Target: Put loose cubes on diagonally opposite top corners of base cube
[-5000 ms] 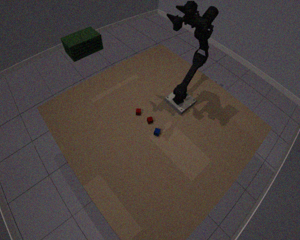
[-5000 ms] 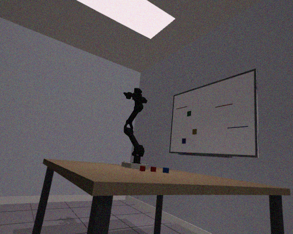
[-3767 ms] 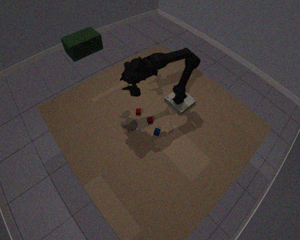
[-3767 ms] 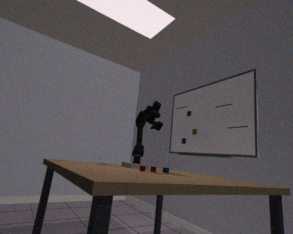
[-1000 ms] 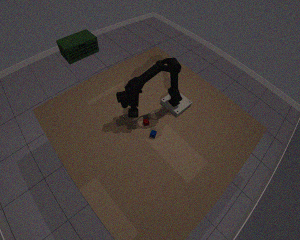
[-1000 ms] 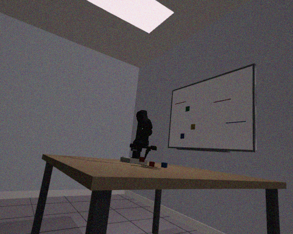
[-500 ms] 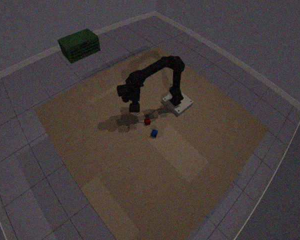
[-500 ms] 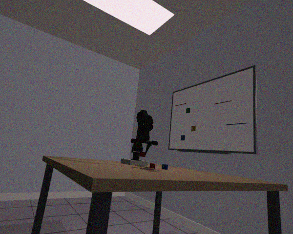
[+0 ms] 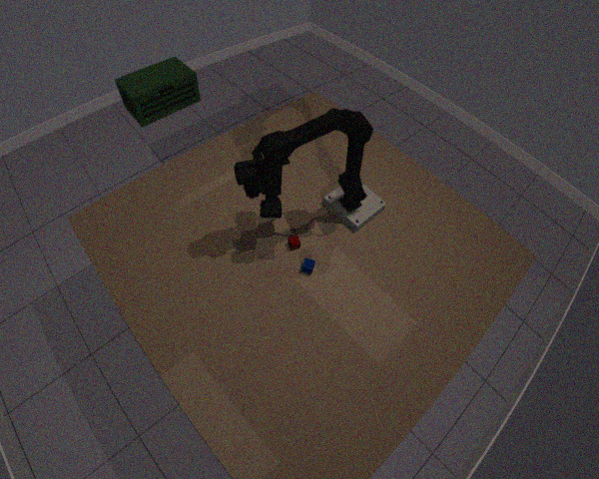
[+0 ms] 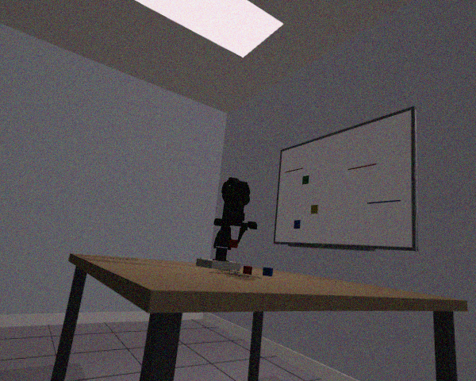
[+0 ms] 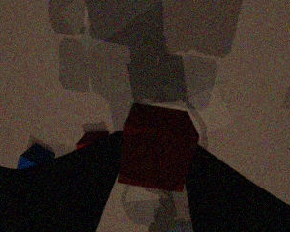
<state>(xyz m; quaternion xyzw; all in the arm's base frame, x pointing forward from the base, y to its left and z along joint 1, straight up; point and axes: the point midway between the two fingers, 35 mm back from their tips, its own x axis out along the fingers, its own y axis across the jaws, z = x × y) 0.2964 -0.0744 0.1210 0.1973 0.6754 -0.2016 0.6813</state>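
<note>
Now: gripper tip 20 mm past the blue cube, 200 mm to the right of it and 110 mm above it.
</note>
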